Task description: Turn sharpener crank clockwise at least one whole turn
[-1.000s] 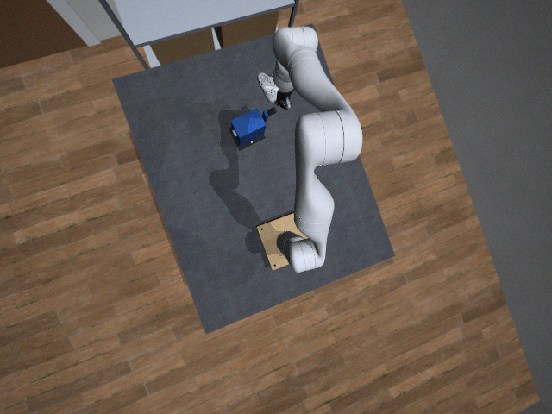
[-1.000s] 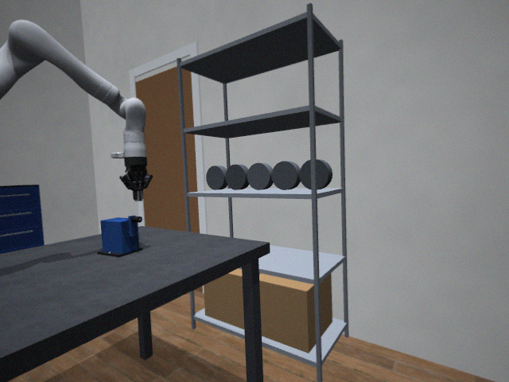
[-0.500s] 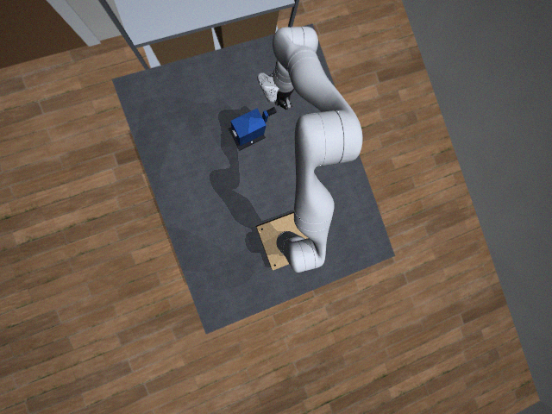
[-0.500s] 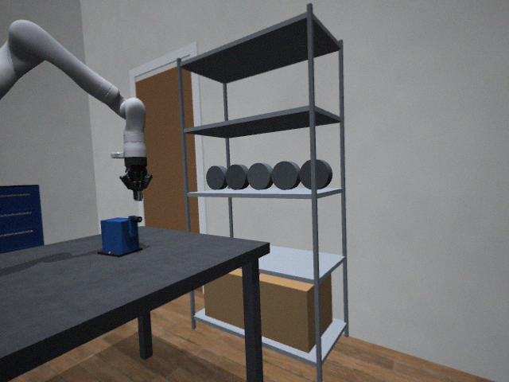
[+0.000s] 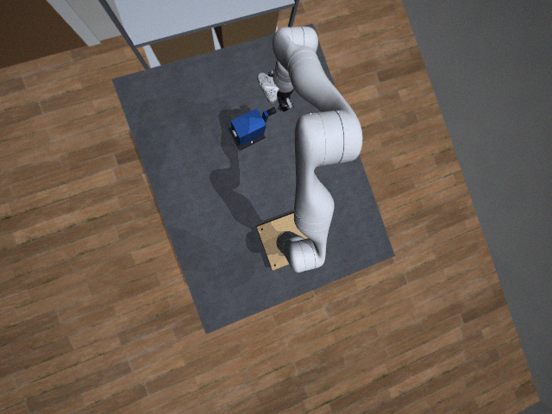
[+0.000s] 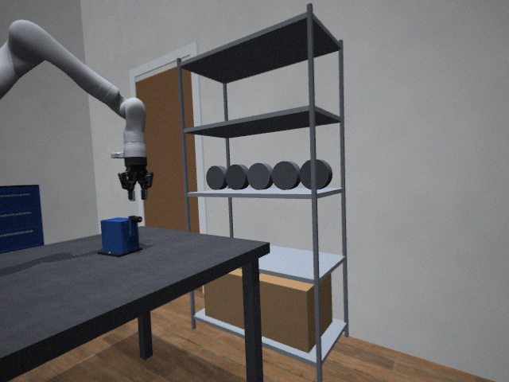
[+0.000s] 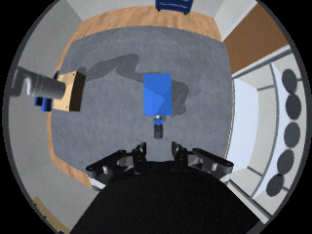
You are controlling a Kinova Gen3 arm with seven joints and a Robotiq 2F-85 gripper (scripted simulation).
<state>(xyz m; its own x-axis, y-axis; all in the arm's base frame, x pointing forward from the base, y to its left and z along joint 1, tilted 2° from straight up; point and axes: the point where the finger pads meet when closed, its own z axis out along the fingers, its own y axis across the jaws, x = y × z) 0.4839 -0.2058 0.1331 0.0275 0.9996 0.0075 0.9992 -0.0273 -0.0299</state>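
Right now my hand is 9 cm above the dark crank knob and 2 cm to the right of it. Round my hand: blue crank arm 9 cm below, 2 cm to the left.
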